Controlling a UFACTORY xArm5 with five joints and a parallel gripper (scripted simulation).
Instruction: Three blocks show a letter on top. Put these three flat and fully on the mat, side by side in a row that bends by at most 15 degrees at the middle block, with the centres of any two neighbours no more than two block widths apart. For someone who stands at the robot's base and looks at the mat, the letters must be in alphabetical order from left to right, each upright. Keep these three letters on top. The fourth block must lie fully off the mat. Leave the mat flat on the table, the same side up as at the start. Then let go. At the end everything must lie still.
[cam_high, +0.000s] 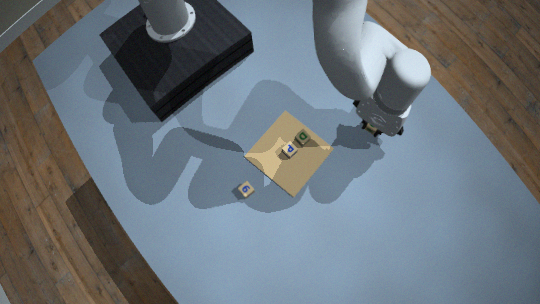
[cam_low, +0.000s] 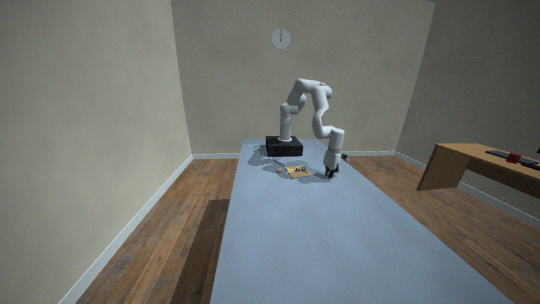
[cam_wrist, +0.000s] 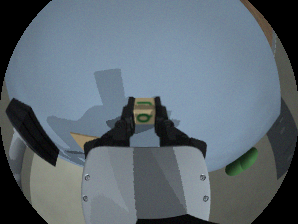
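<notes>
Right now my hand is 180 mm to the left of the tan mat, 100 mm past it and 20 mm above it. From my hand the other things lie so: block 140 mm to the right, 100 mm behind.
</notes>
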